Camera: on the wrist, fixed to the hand. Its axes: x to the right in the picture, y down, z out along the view.
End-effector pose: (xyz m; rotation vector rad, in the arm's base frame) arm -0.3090 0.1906 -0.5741 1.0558 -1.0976 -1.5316
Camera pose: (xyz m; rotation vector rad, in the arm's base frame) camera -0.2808 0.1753 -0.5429 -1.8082 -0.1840 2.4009
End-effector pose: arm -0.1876 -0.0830 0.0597 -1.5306 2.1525 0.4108
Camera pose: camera -0.2298 -0.0861 0.0745 -2.7147 0.4076 -0.0340
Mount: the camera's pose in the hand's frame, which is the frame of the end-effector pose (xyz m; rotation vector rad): 0.0061 0.0383 -0.0224 -0.1877 0.0698 -1.5841
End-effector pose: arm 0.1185 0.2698 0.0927 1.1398 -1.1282 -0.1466
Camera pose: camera 0.1224 0.2985 0.1269 1.5960 0.0904 -1.3683
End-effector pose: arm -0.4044 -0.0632 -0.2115 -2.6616 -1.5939 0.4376
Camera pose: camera -0.3632 -0.0734 -0.1971 -0.7205 -2.9610 0.0763
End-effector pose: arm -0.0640 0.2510 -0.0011 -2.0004 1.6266 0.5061
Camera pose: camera -0.1008 0.2269 0.0075 -2.6605 -0.3112 -0.0641
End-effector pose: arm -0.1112 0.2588 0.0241 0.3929 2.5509 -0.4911
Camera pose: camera -0.1119 0.3033 0.0287 -1.7924 2.4059 -0.6876
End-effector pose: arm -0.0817 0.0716 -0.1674 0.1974 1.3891 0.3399
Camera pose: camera -0.1074 0.1082 -0.1642 -1.0494 1.1908 -0.8464
